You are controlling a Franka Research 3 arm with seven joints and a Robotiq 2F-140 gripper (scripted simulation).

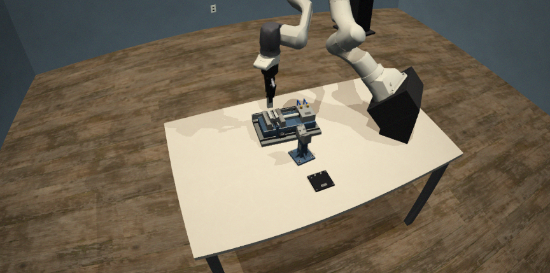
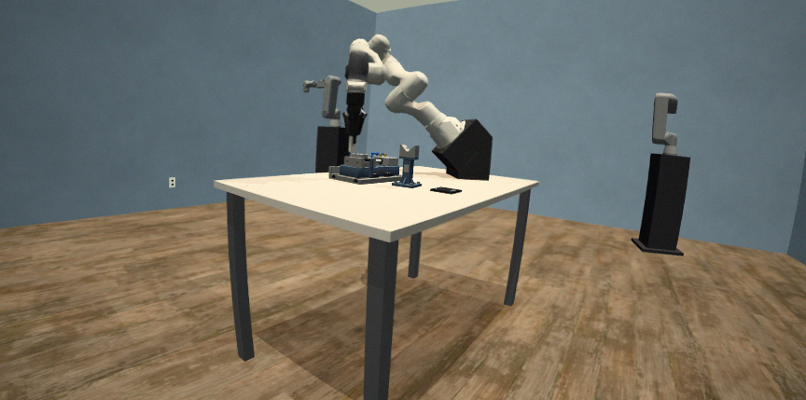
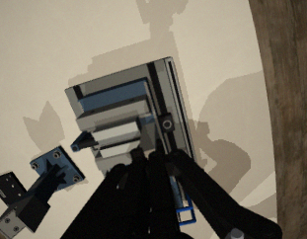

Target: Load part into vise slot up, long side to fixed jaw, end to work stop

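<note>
Right now my hand is 1 cm short of the part, 4 cm to the right of it and 5 cm above it. Also, from my hand: black infeed plate 2 cm ahead, 42 cm to the left, 14 cm below; then vise 5 cm behind, 7 cm to the left, 11 cm below; then air cylinder 14 cm behind, 10 cm to the left, 7 cm below.
</note>
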